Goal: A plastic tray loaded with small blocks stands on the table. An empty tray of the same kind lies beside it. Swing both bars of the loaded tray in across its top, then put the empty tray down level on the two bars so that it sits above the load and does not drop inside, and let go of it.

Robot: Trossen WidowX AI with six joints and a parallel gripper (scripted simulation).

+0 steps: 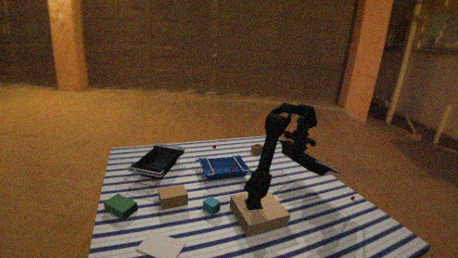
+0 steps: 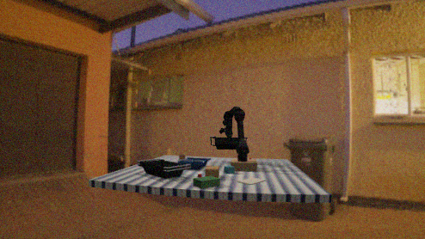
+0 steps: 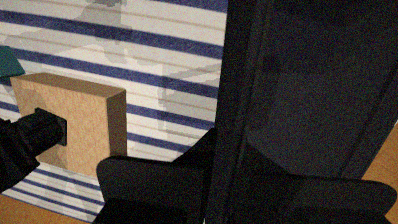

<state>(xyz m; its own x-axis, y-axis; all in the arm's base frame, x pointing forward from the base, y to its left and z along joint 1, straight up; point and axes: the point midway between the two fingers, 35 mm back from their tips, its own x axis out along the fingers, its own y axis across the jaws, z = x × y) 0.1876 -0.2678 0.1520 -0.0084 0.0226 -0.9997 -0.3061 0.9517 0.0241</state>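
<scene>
Right now my gripper tip is 70 mm to the left of the dark tray and 20 mm short of it. From my gripper tip the other things lie so: teal cube: 440 mm to the left, 160 mm below, 130 mm behind; then tan block: 610 mm to the left, 150 mm below, 70 mm behind; then tan box: 430 mm ahead, 160 mm below, 60 mm to the left.
</scene>
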